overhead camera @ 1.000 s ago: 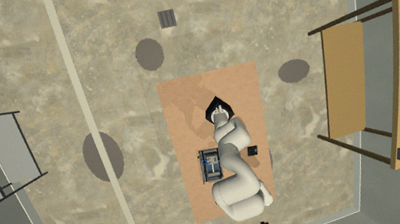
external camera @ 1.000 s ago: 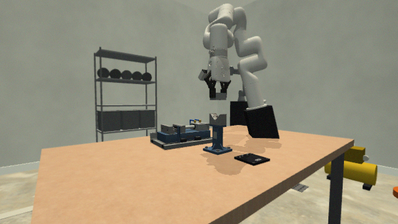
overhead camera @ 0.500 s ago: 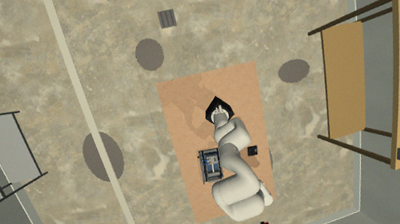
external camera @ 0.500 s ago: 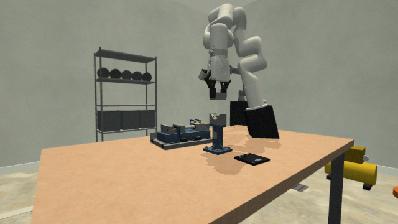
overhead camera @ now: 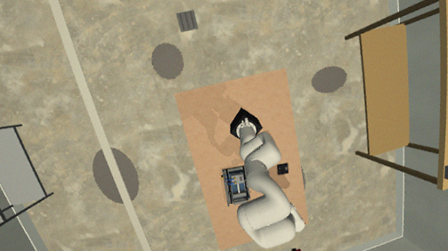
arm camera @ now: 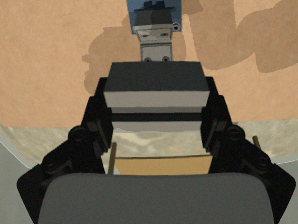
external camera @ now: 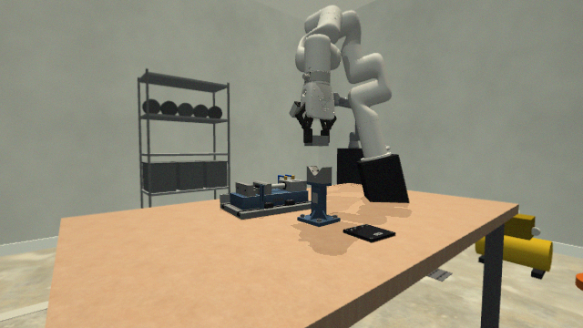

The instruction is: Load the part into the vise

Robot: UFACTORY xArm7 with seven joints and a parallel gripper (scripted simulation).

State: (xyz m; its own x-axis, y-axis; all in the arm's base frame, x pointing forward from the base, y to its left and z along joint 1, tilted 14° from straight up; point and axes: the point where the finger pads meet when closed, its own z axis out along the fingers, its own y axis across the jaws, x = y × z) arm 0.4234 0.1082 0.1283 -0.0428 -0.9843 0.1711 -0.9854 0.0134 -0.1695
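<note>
Now: hand 220 mm to the left of the moving jaw, 170 mm above it and 50 mm short of it. Also, from my hand: work stop: 180 mm to the right, 160 mm below, 90 mm ahead; grey V-block: 110 mm below, 30 mm to the left; grey block: right at my hand.
</note>
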